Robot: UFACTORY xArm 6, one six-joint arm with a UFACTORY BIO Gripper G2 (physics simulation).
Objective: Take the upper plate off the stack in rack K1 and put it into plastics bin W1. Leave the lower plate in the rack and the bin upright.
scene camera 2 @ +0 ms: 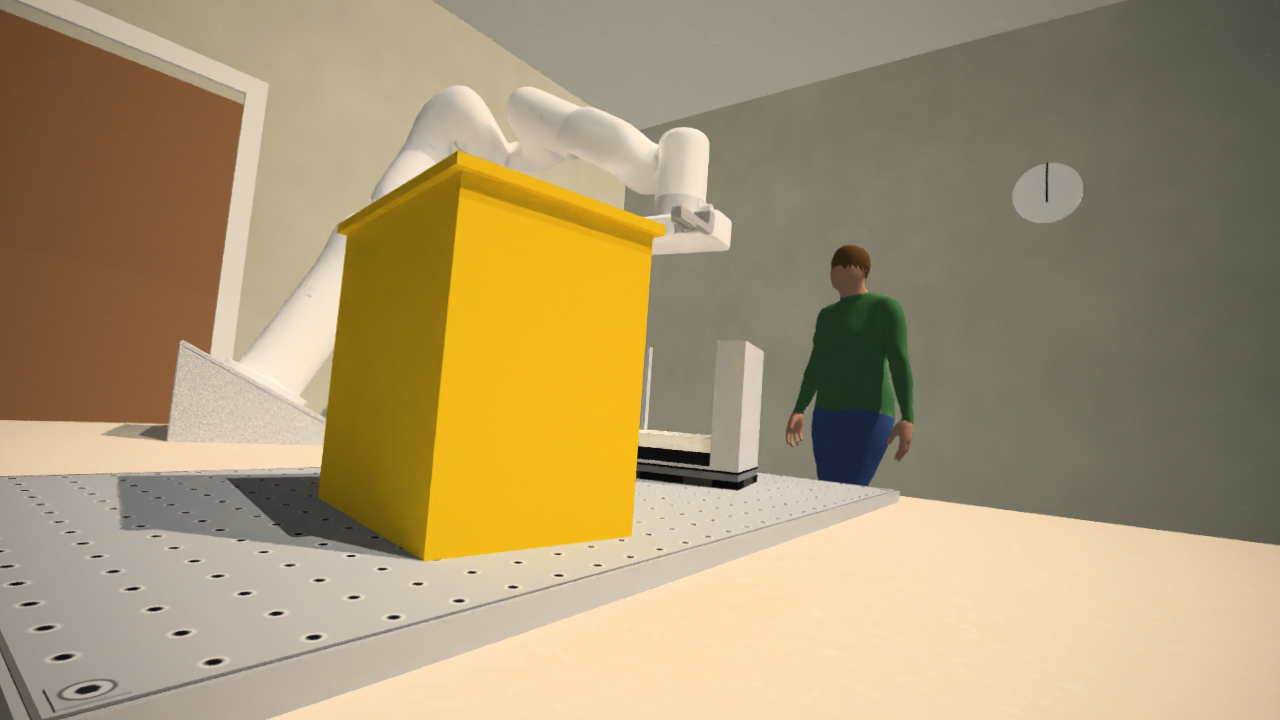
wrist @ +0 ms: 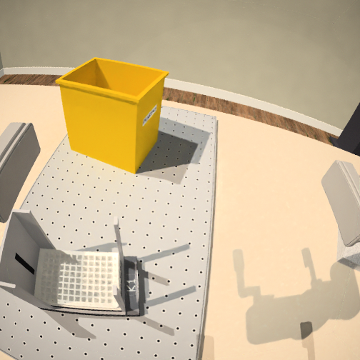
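My gripper is open and empty, its fingers wide apart at the left and right of the wrist view. It is high above the board. Rack K1 stands at the lower left of the wrist view, with a tall slotted wall and thin posts. A white gridded plate lies flat in it; I cannot tell whether another plate is under it. The yellow plastics bin W1 stands upright at the upper left of the wrist view. Its inner floor is hidden.
The rack and bin stand on a grey perforated board. The bin hides part of the rack in the scene view. The rack's posts stick up around the plate. A person in a green sweater stands beyond the table.
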